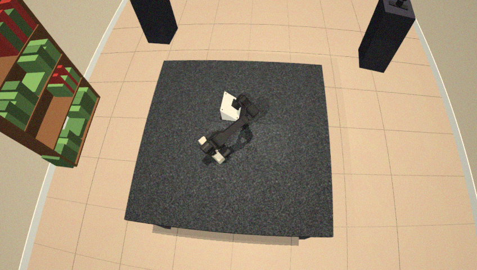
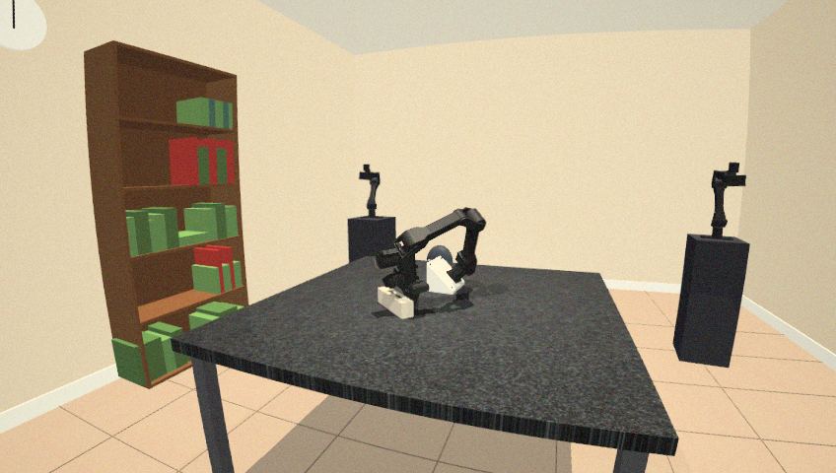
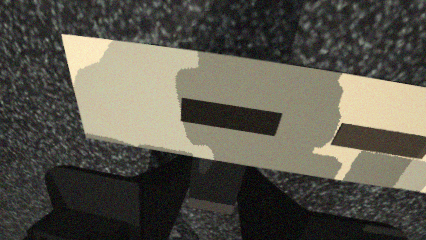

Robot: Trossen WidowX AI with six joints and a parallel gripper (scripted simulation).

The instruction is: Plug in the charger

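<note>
Right now the dark two-prong charger is 10 mm to the right of my gripper tip, 10 mm ahead of it and 10 mm above it.
</note>
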